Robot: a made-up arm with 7 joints. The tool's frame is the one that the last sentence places.
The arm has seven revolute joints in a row. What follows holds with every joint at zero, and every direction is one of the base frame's. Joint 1 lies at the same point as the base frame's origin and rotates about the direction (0.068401, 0.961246, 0.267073). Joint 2 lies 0.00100 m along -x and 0.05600 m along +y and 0.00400 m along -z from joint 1 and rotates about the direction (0.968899, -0.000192, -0.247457). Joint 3 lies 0.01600 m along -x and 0.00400 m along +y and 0.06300 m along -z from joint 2 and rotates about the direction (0.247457, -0.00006, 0.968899). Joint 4 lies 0.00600 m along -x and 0.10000 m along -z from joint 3 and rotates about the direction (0.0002, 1, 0.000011). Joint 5 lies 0.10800 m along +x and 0.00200 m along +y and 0.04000 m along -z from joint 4 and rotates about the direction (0.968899, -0.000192, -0.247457). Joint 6 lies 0.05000 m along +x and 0.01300 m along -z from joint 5 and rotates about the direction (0.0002, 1, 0.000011). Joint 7 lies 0.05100 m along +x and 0.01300 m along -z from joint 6 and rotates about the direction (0.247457, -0.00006, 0.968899). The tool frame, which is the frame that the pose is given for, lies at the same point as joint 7; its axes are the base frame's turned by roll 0.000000, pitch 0.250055 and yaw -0.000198 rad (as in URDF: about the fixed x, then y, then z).
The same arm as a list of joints. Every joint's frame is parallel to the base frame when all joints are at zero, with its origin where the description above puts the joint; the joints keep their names.
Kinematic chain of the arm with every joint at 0, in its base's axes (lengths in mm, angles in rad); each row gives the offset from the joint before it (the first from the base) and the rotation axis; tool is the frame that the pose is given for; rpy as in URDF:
joint 1: xyz 0 0 0 axis 0.068403 0.961235 0.26711
joint 2: xyz -1 56 -4 axis 0.968889 -0.0002 -0.247497
joint 3: xyz -16 4 -63 axis 0.247497 -0.0001 0.968889
joint 4: xyz -6 0 -100 axis 0.0002 1 0
joint 5: xyz 108 2 -40 axis 0.968889 -0.0002 -0.247497
joint 6: xyz 50 0 -13 axis 0.0002 1 0
joint 7: xyz 51 0 -13 axis 0.247497 -0.0001 0.968889
tool: xyz 0 0 0 rpy 0 0.2501 -0.0002

